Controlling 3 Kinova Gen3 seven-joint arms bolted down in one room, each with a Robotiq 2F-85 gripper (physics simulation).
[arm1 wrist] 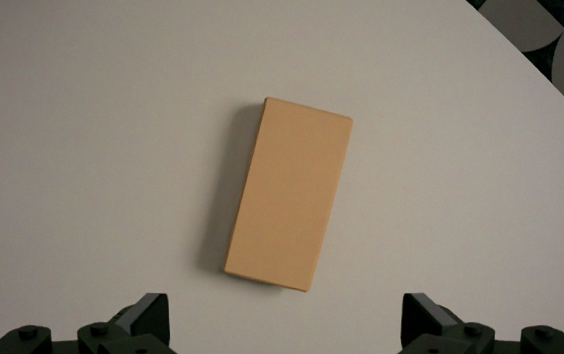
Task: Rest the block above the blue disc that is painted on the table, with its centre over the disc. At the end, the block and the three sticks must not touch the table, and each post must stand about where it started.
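A tan rectangular block (288, 195) lies on the pale table (125, 150) near the middle of the arm1 wrist view, its long side slightly tilted from upright in the picture, with a shadow along its left side. The arm1 gripper (285, 320) is open, its two dark fingers wide apart at the bottom of the view. The block shows beyond the fingertips, not between them. The blue disc, the three sticks and the posts do not show in this view. The arm2 and arm3 grippers do not show either.
The table's edge runs diagonally across the top right corner. Beyond it a dark floor with grey rounded shapes shows.
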